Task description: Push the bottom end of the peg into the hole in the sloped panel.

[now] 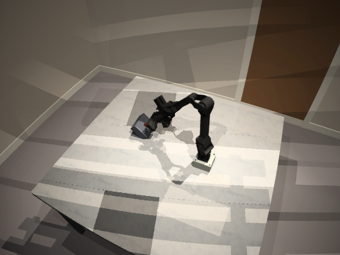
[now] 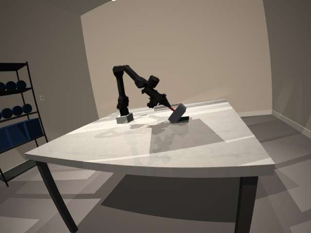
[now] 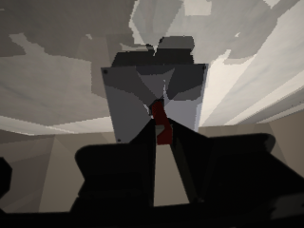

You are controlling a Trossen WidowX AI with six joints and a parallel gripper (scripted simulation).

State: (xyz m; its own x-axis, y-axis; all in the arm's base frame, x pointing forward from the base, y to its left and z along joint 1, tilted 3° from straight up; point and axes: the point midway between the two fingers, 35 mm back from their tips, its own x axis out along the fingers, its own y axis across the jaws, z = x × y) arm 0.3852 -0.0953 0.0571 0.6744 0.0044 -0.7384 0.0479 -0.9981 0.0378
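Right now my gripper tip is 40 mm short of the grey sloped panel and 50 mm above it. From my gripper tip the other things lie so: red peg (10 mm behind).
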